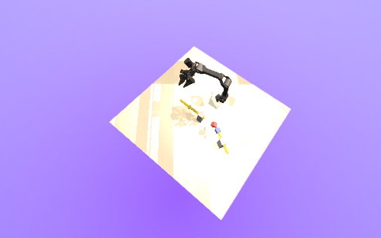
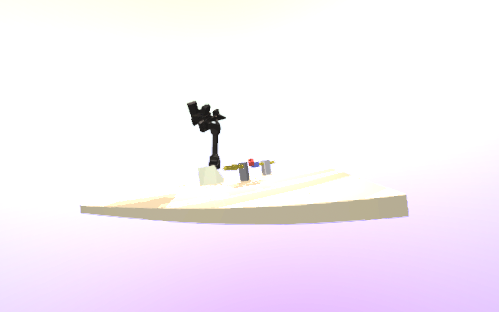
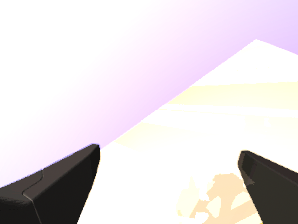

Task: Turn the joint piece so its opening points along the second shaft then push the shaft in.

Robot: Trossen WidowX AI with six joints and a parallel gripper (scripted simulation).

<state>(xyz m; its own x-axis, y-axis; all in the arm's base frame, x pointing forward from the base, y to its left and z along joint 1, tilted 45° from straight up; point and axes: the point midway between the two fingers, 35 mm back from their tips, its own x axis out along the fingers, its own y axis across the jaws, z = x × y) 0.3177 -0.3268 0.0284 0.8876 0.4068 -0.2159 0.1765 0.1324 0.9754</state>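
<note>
The red joint piece lies 6 cm behind my gripper tip, 39 cm to the left of it and 24 cm below it.
</note>
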